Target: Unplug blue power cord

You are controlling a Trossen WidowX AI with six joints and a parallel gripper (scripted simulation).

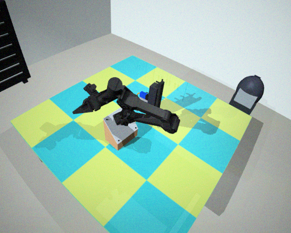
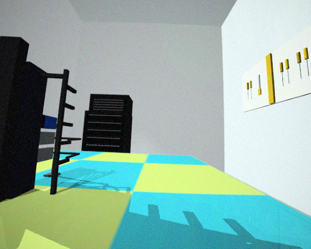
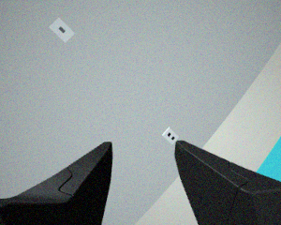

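Now: gripper tip 54 cm short of the blue plug, 26 cm above it and 11 cm to the right of it. Also, from my gripper tip: black upright: 56 cm ahead, 26 cm below, 1 cm to the left.
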